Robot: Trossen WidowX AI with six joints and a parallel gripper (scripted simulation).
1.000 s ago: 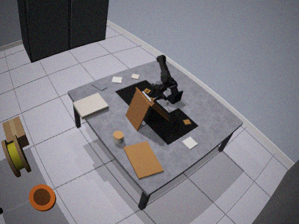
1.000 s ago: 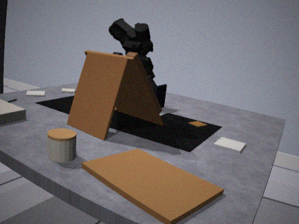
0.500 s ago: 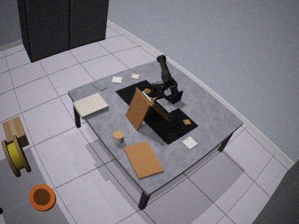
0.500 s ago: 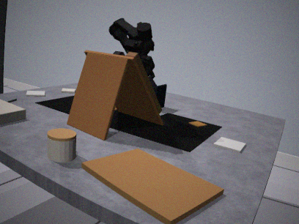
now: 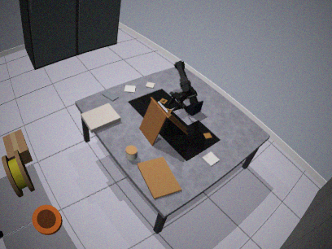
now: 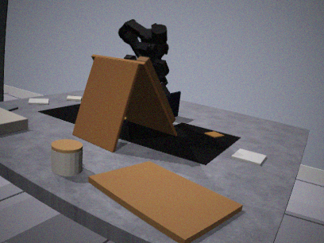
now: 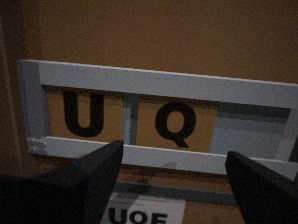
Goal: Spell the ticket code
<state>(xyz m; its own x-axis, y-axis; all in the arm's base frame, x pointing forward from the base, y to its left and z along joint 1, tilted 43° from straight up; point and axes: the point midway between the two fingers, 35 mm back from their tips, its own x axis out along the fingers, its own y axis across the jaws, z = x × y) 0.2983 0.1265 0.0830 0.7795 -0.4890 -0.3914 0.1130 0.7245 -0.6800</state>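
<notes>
My gripper tip is 10 cm above the white ticket, 3 cm past it and 2 cm to the right of it. Round my gripper tip: lidded jar: 41 cm ahead, 16 cm below, 10 cm to the left; then flat orange panel: 36 cm ahead, 35 cm to the left, 18 cm below; then black mat: 19 cm below, 13 cm behind, 3 cm to the right.
</notes>
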